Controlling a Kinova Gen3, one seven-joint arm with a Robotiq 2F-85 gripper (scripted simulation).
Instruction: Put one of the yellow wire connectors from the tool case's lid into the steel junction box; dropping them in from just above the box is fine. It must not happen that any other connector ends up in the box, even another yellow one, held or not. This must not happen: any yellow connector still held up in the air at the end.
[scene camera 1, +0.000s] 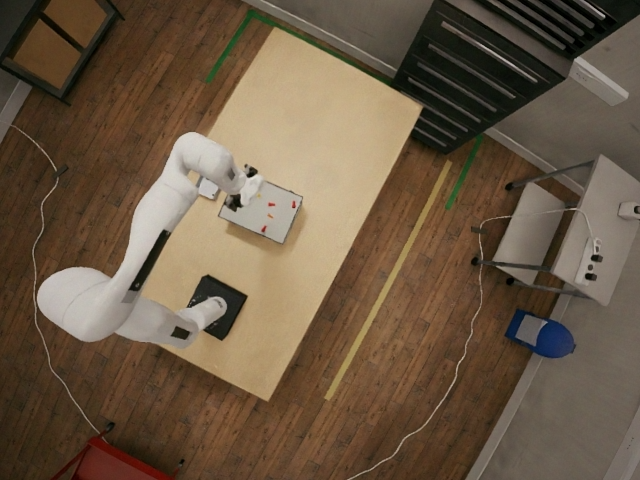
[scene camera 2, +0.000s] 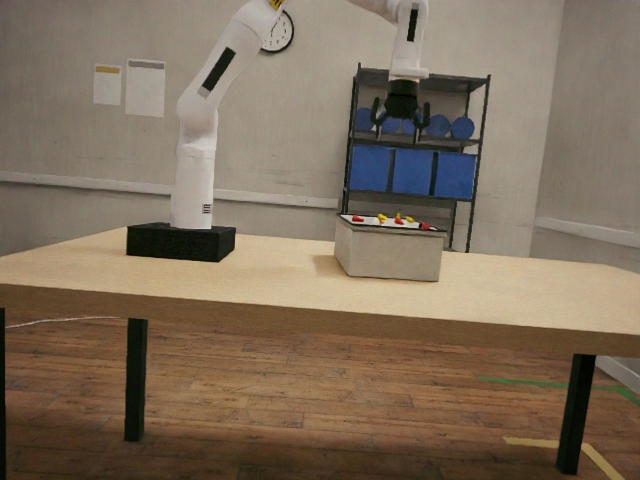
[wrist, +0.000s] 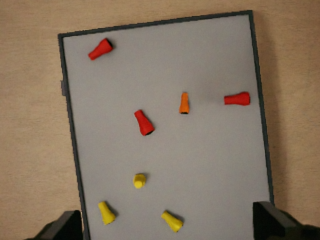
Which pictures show the grey tool case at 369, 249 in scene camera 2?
Scene camera 1, scene camera 2 and the wrist view: all of them.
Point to a grey tool case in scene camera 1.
At 254, 218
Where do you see my gripper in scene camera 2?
At 397, 142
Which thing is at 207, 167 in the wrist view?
A grey tool case.
